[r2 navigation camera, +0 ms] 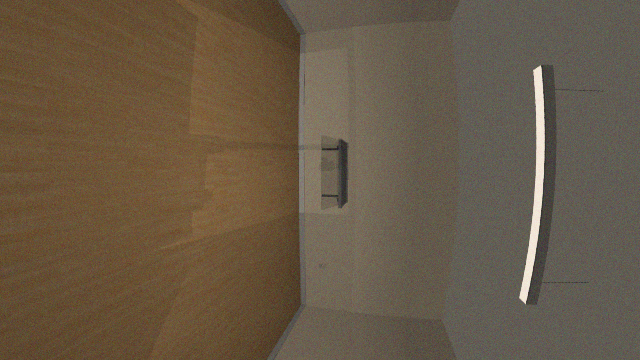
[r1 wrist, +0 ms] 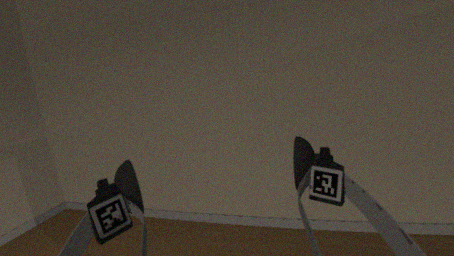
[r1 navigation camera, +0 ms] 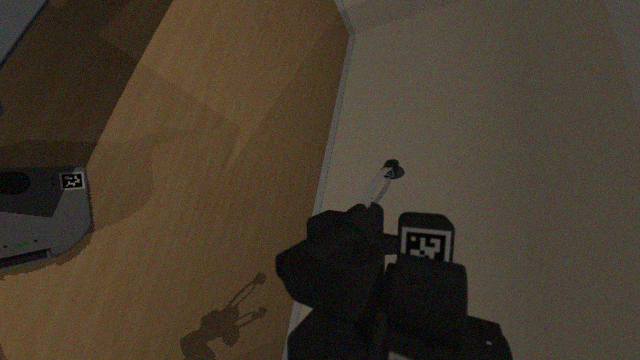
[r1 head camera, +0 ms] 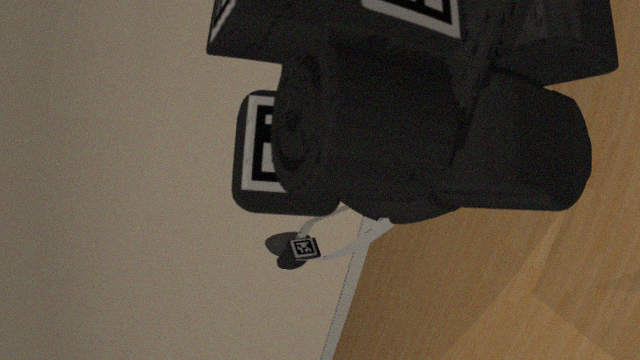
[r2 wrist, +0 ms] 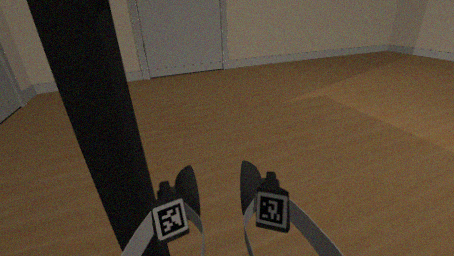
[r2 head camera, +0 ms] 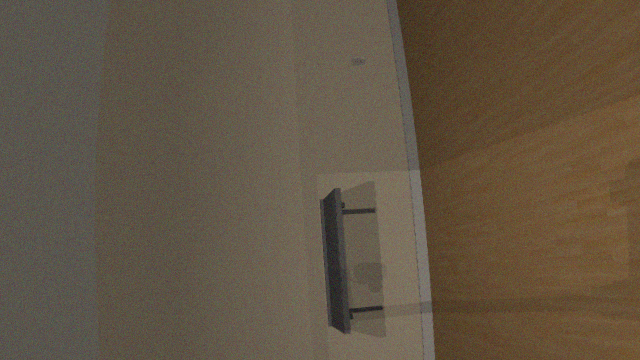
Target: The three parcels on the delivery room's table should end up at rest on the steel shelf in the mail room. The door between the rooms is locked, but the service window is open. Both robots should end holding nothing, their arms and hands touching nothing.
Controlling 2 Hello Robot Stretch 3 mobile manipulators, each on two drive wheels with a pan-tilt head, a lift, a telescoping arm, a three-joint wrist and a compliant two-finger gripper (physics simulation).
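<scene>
r1's gripper (r1 head camera: pixel 286 252) (r1 navigation camera: pixel 393 169) (r1 wrist: pixel 216 174) is open, its fingers wide apart with nothing between them, in front of a plain beige wall. r2's gripper (r2 wrist: pixel 219 189) is open, its fingertips a moderate gap apart with nothing between them, above the wooden floor. The steel shelf (r2 head camera: pixel 336 260) (r2 navigation camera: pixel 343 172) is a dark grey board on two brackets on the far wall; no parcel can be made out on it. The three parcels, the delivery room's table and the service window do not show in the current views.
r1's base (r1 navigation camera: pixel 70 215) stands on the wooden floor (r1 navigation camera: pixel 200 175) beside the wall. A black upright mast (r2 wrist: pixel 95 115) stands left of r2's fingers. A grey door (r2 wrist: pixel 182 35) is in the wall behind. A long lamp (r2 navigation camera: pixel 540 175) hangs from the ceiling.
</scene>
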